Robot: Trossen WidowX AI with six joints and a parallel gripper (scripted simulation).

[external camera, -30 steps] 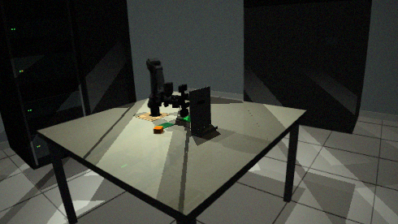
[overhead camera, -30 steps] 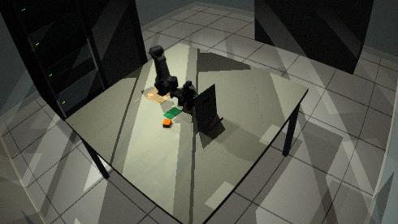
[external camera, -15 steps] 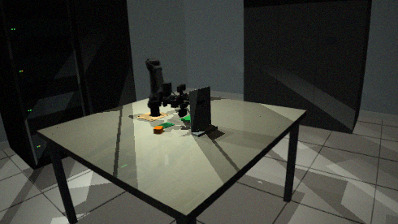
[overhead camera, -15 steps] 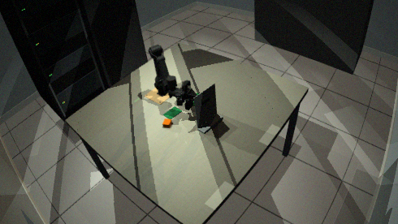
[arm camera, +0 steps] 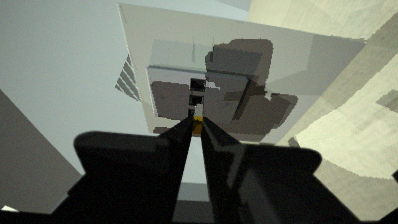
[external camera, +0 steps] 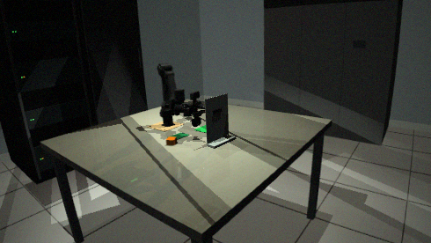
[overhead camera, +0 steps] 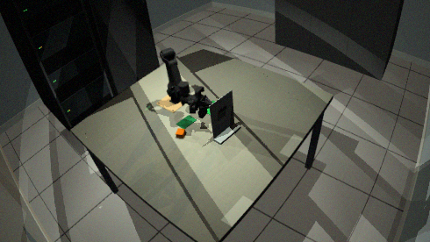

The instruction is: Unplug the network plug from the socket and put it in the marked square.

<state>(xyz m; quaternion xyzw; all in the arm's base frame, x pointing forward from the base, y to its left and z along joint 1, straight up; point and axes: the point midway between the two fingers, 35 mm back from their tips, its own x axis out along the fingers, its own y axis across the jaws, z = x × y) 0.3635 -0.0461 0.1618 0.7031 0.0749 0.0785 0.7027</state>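
The green square lies 16 cm below my gripper tip, 13 cm behind it and 12 cm to the left of it. Also, from my gripper tip: upright panel (6 cm below, 6 cm ahead); then orange plug (right at my gripper tip); then darker green patch (19 cm behind, 16 cm below, 7 cm to the right).
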